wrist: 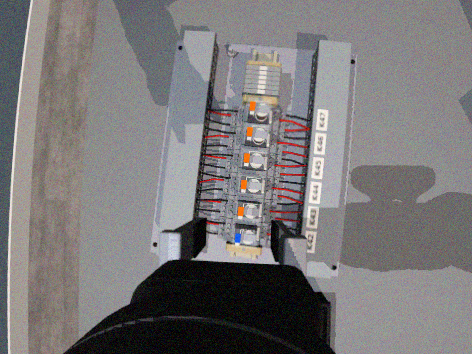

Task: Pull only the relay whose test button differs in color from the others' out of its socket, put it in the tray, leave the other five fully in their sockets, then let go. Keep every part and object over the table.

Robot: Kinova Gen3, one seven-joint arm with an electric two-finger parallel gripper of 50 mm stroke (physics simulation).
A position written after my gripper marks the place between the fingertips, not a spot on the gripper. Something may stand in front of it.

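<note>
Visible: my gripper (238, 232); a panel (296, 66).
</note>
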